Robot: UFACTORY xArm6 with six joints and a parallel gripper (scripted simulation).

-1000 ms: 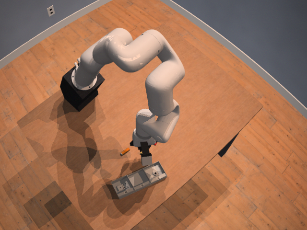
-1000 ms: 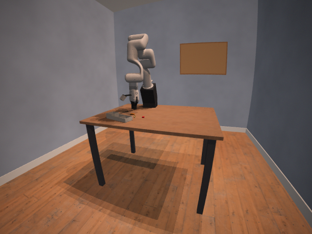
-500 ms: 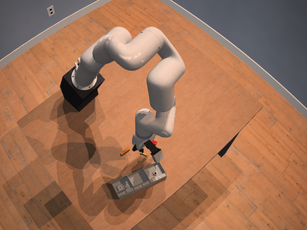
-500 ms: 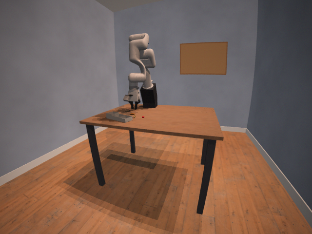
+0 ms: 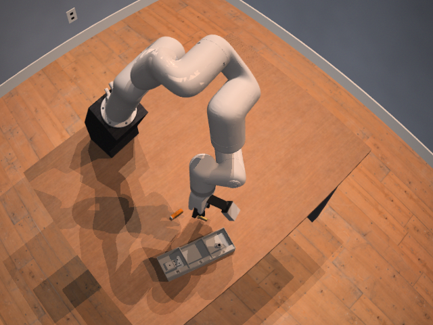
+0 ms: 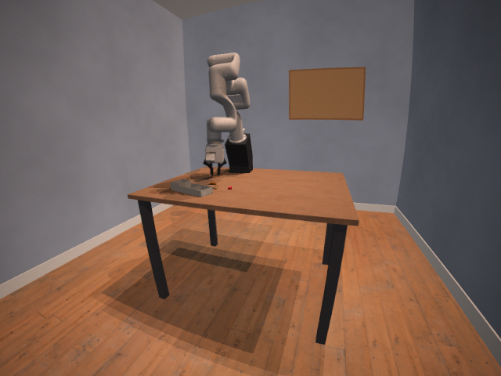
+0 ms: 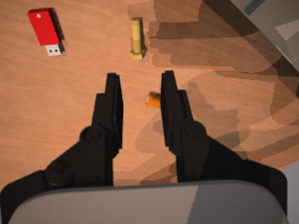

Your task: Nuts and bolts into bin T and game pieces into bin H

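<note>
Right now my hand is 9 cm above the brass bolt and 1 cm past it. The rest, counted from my hand: grey hex nut: 12 cm ahead, 8 cm below, 1 cm to the right; orange cylinder: 9 cm below, 7 cm to the right, 6 cm behind; red USB stick: 9 cm below, 7 cm to the left, 3 cm behind.
</note>
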